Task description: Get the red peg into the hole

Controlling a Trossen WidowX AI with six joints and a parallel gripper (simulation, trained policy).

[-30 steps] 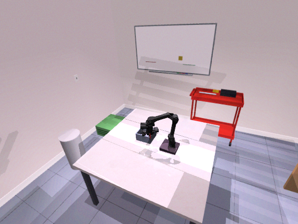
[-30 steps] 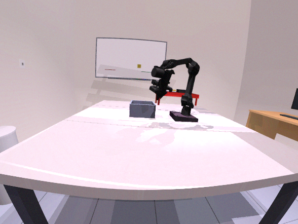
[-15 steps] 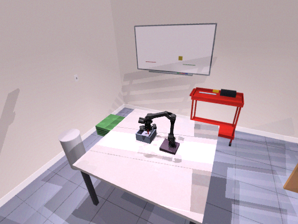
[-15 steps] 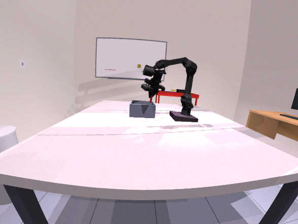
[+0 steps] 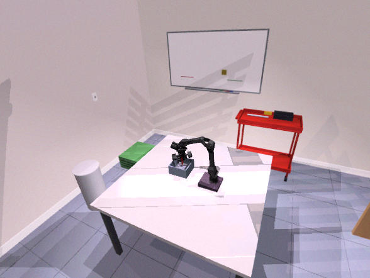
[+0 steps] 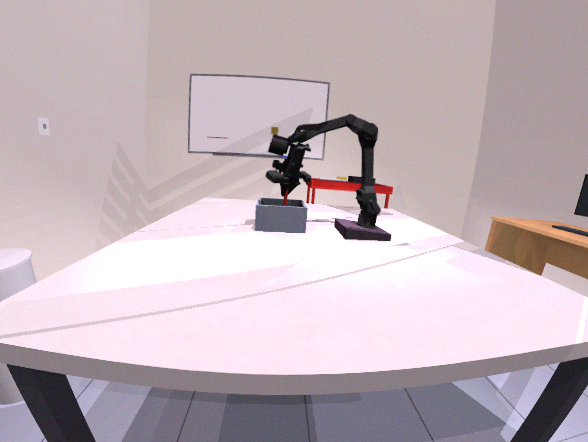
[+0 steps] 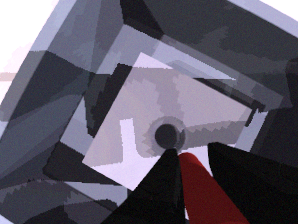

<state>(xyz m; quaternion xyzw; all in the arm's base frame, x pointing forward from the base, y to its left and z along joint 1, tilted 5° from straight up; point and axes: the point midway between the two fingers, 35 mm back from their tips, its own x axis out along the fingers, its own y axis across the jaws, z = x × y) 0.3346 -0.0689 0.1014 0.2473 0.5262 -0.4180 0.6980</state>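
The red peg lies 1 cm behind my gripper tip, 1 cm to the left of it and 1 cm above it. Round my gripper tip: grey plate 1 cm ahead, 8 cm below; then grey box 1 cm ahead, 10 cm below.
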